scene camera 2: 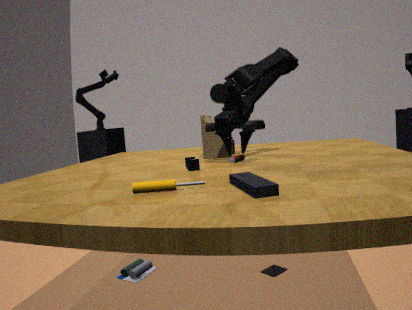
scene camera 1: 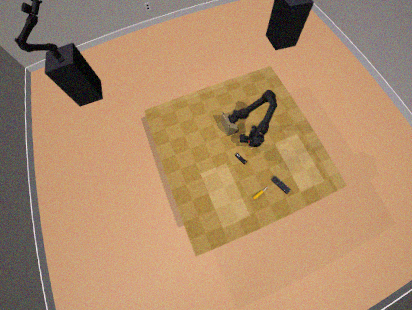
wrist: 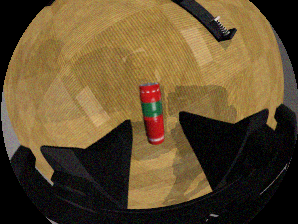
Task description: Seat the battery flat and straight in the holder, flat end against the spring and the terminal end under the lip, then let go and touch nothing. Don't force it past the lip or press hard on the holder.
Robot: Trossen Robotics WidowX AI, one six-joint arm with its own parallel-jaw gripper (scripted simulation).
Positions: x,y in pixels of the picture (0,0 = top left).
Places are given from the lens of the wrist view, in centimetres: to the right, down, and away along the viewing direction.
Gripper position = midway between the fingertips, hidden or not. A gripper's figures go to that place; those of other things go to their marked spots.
my gripper (wrist: pixel 155 120): 0, 1, 10
battery (wrist: pixel 150 93): 0, -2, 10
